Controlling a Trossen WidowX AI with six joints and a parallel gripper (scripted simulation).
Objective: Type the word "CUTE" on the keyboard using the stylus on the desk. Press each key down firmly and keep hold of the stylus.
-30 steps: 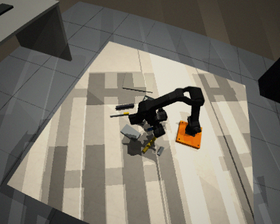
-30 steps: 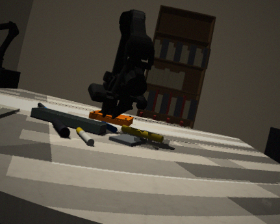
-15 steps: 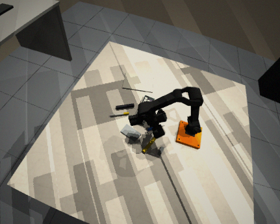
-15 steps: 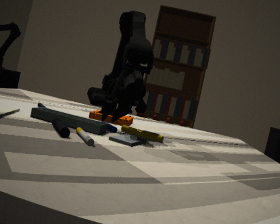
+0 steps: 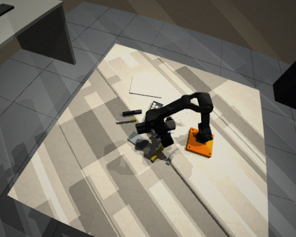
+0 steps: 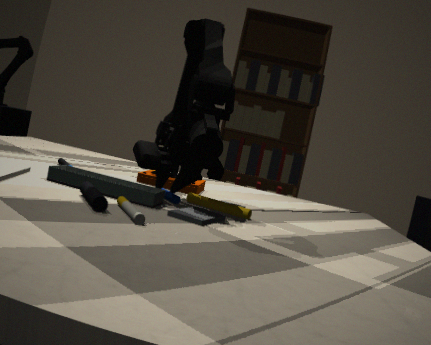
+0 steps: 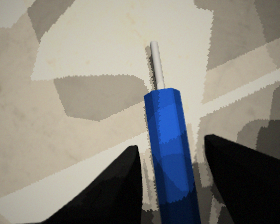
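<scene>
The black cylinder lies 24 cm ahead of my gripper tip and 5 cm to the right of it. From my gripper tip the other things lie so: small grey block 7 cm behind, 14 cm to the left, 1 cm below; then blue stylus 1 cm behind, 1 cm to the right; then flat grey pad 14 cm ahead, 10 cm to the left, 1 cm below.
</scene>
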